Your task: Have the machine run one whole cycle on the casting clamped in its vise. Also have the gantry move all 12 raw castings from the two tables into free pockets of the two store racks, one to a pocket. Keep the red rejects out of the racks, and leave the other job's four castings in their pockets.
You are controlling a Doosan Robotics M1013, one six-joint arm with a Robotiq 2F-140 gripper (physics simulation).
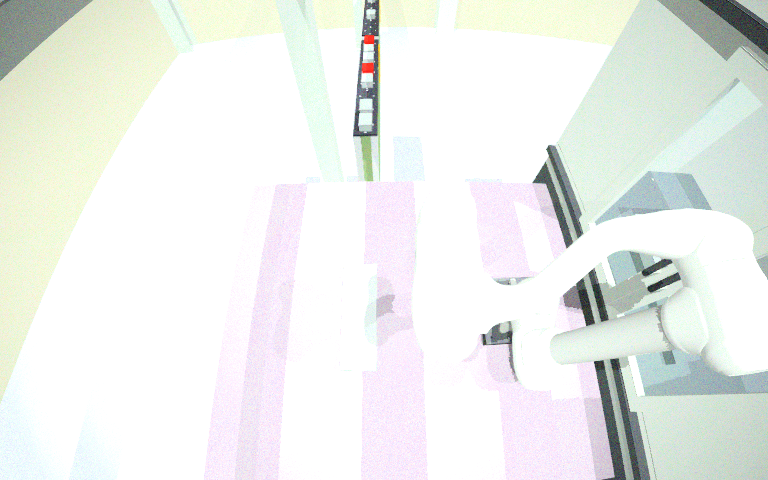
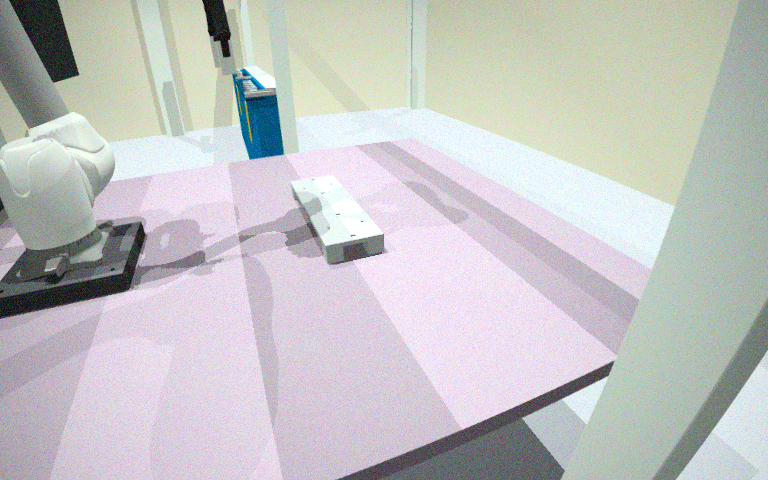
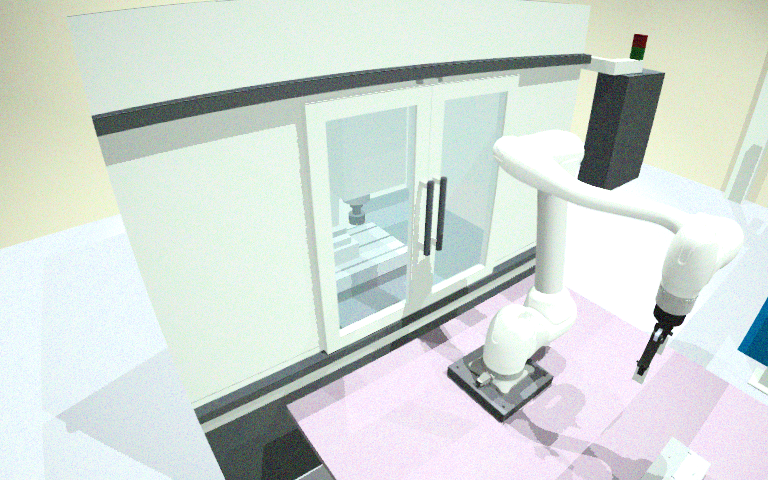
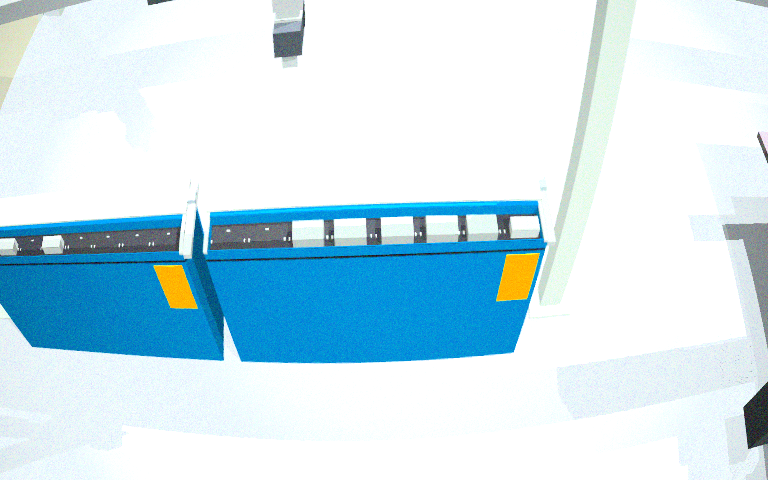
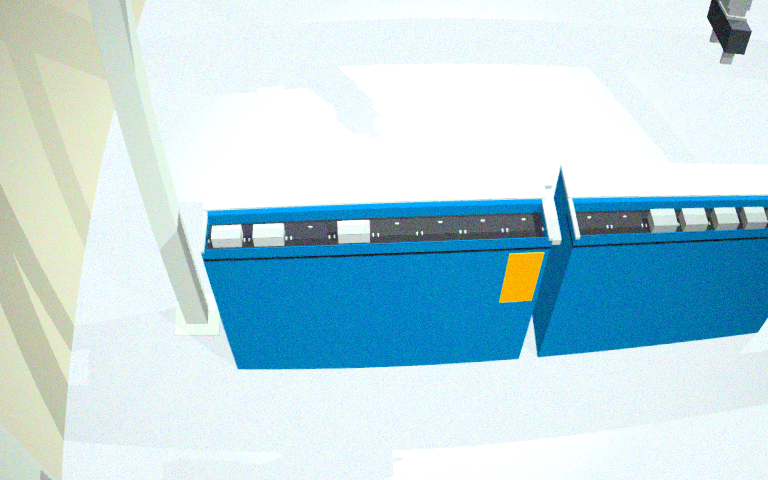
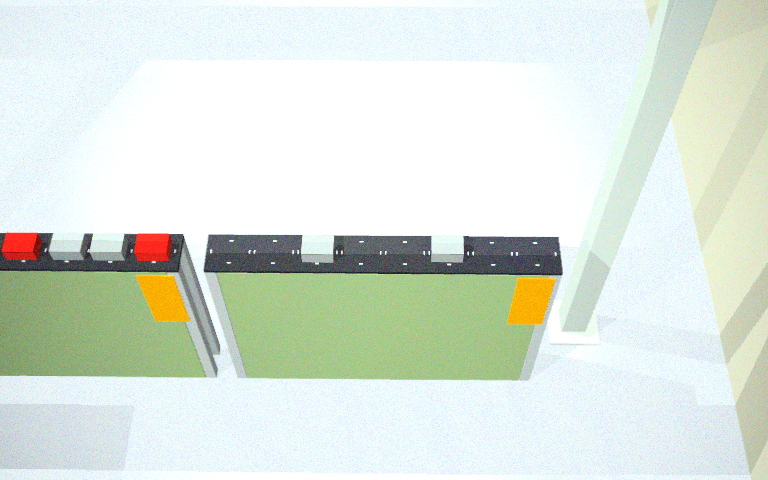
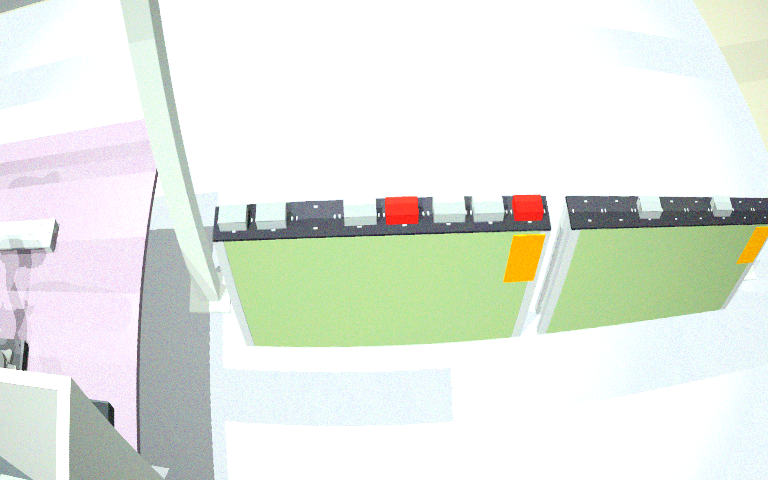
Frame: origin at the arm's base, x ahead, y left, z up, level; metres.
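Seen in the pictures: gripper, between the fingertips: (image 2: 225, 70); arm's base, origin of its link: (image 2: 70, 254) (image 3: 501, 369).
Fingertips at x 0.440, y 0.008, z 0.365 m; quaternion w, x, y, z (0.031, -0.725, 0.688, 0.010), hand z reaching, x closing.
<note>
Offsets run from my fingertips to a thing's top centre. "pt": to the spot under its first point. Level surfaces: height alone.
My gripper (image 2: 224, 59) (image 3: 651, 360) is open and empty, hanging above the pink table. The machine's two doors @[pt dx -0.913, dy -0.237, dz +0.551 m] (image 3: 370, 96) are shut. Through the glass the spindle (image 3: 356, 215) stands near the pale stepped vise (image 3: 344, 249), partly hidden by the door frame; I cannot make out the casting. The gantry's gripper (image 4: 289, 62) (image 5: 720, 49) hangs high behind the racks, with no casting visible. One blue rack (image 4: 373, 311) holds several grey castings (image 4: 396, 229); the other (image 5: 368, 311) holds three castings (image 5: 353, 230). One green table (image 6: 368, 328) bears two castings (image 6: 317, 249); the other (image 7: 368, 288) bears several castings @[dx +0.158, dy -1.532, dz -0.309 m] (image 7: 359, 213) and two red rejects @[dx +0.153, dy -1.662, dz -0.309 m] (image 7: 401, 210) (image 7: 527, 207).
A pale block @[dx +0.209, dy -0.030, dz -0.355 m] (image 2: 345, 215) lies on the pink table @[dz -0.409 m] (image 2: 339, 350) beside the robot's dark base plate (image 3: 501, 399). A black cabinet (image 3: 620, 130) with a red and green stack light @[pt dx -0.748, dy +1.249, dz +0.677 m] (image 3: 638, 46) stands behind the arm. Pale posts (image 4: 589, 152) (image 5: 152, 169) (image 6: 628, 186) (image 7: 169, 158) rise beside the racks and tables.
</note>
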